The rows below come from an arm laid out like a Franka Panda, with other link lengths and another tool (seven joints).
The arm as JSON. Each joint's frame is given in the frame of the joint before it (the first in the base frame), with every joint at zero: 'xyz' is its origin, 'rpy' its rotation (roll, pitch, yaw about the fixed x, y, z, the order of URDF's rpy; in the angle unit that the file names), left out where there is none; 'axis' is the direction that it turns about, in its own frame. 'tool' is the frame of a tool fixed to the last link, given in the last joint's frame.
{
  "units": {
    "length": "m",
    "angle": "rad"
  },
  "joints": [
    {
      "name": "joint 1",
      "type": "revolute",
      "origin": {
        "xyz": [
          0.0,
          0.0,
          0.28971
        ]
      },
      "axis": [
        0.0,
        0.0,
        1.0
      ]
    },
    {
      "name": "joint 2",
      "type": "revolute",
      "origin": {
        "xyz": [
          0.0,
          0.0,
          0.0
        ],
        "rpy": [
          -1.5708,
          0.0,
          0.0
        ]
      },
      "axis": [
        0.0,
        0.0,
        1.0
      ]
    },
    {
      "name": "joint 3",
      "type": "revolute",
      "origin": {
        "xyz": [
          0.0,
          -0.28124,
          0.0
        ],
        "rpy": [
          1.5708,
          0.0,
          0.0
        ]
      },
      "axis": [
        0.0,
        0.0,
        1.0
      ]
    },
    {
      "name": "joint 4",
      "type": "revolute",
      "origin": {
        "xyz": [
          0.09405,
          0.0,
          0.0
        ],
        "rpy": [
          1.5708,
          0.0,
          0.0
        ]
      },
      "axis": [
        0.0,
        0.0,
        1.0
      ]
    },
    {
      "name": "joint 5",
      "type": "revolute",
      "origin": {
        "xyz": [
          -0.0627,
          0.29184,
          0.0
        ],
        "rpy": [
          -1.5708,
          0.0,
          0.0
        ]
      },
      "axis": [
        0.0,
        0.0,
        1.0
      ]
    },
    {
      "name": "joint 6",
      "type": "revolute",
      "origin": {
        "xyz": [
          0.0,
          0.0,
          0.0
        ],
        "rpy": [
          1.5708,
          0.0,
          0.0
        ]
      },
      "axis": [
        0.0,
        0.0,
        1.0
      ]
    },
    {
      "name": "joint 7",
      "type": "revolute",
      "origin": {
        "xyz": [
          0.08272,
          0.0,
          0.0
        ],
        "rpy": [
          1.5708,
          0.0,
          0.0
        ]
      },
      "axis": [
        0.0,
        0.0,
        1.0
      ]
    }
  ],
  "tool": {
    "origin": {
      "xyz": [
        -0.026,
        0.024,
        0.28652
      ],
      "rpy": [
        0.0,
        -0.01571,
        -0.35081
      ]
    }
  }
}
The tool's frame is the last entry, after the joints.
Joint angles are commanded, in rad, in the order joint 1, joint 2, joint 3, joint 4, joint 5, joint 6, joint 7. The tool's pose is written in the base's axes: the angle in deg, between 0 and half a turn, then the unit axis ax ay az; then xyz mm. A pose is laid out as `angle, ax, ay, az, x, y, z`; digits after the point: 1 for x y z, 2 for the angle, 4 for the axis.
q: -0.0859 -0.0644 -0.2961 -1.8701 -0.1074 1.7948 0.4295
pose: 175.45, 0.9761, -0.2163, -0.0208, 375.8, -193.4, 283.2
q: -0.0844 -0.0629 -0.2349 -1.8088 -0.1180 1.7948 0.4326
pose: 174.10, 0.9821, -0.1880, 0.0098, 402.6, -177.8, 305.1
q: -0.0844 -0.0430 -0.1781 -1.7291 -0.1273 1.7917 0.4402
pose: 172.90, 0.9855, -0.1649, 0.0394, 431.0, -162.3, 326.5
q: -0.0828 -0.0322 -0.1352 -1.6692 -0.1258 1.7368 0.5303
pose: 173.15, 0.9808, -0.1906, 0.0409, 437.1, -140.0, 339.6
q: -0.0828 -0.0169 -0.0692 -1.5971 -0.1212 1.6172 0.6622
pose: 173.52, 0.9735, -0.2284, 0.0156, 429.0, -103.5, 350.3
